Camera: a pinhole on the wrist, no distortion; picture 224 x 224 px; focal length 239.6 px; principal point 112.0 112.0 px. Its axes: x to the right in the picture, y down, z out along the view. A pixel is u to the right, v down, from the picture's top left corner.
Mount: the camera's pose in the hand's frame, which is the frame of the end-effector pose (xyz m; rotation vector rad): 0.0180 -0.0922 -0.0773 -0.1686 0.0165 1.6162
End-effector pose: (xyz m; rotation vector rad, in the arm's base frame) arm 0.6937 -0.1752 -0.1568 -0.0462 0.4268 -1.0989
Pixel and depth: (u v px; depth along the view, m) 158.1 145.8 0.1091
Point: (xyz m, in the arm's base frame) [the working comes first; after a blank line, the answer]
In the camera's frame: 0.0210 0.0154 0.1091

0.6489 -0.1996 -0.1149
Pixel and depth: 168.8 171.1 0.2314
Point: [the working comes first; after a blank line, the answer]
In the camera's frame: 0.0549 0.0571 0.2314

0.7068 -0.1503 -0.0052
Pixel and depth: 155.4 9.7 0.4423
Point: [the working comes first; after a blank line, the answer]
In the camera's frame: 0.0801 -0.1888 0.4423

0.9266 -0.3545 0.1198
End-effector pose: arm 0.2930 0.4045 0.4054 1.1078 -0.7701 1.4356
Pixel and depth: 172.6 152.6 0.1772
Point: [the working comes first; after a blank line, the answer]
In the camera's frame: 0.0448 0.0300 0.1772

0.3386 0.3162 0.4041
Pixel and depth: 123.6 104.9 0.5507
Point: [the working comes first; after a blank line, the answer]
In the camera's frame: 0.0267 -0.0163 0.5507

0.3911 -0.0282 0.5477
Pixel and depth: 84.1 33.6 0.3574
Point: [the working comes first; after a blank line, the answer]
In the camera's frame: -0.0416 -0.1169 0.3574

0.4433 0.1900 0.5902
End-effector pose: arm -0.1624 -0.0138 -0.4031 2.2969 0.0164 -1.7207
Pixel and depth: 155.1 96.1 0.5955
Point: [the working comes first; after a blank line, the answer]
In the camera's frame: 0.1071 -0.0395 0.5955

-0.6223 -0.2052 -0.5093
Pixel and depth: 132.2 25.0 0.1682
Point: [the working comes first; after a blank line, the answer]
In the camera's frame: 0.0142 -0.0611 0.1682

-0.2412 0.0098 -0.4967
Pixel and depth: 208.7 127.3 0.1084
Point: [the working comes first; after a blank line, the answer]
In the camera's frame: 0.0437 0.0069 0.1084

-0.1917 0.0165 -0.4156
